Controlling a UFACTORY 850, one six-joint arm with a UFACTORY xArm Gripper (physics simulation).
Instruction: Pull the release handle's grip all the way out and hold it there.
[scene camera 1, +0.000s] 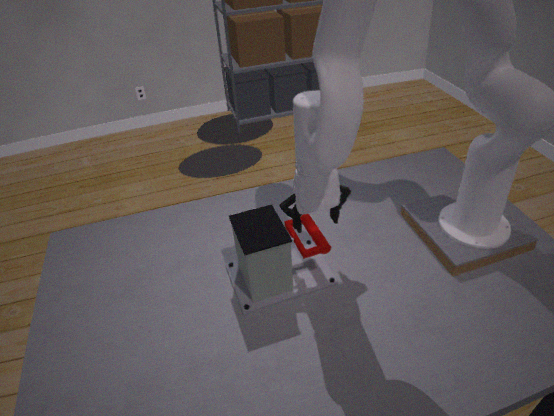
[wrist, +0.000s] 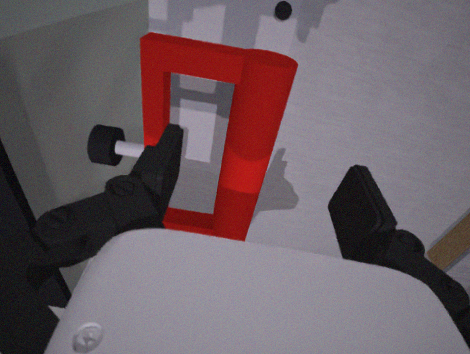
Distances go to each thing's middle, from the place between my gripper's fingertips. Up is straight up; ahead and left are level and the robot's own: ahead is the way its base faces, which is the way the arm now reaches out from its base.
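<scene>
I see the base plate (scene camera 1: 312, 274), which is 100 mm ahead of my hand and 120 mm below it.
</scene>
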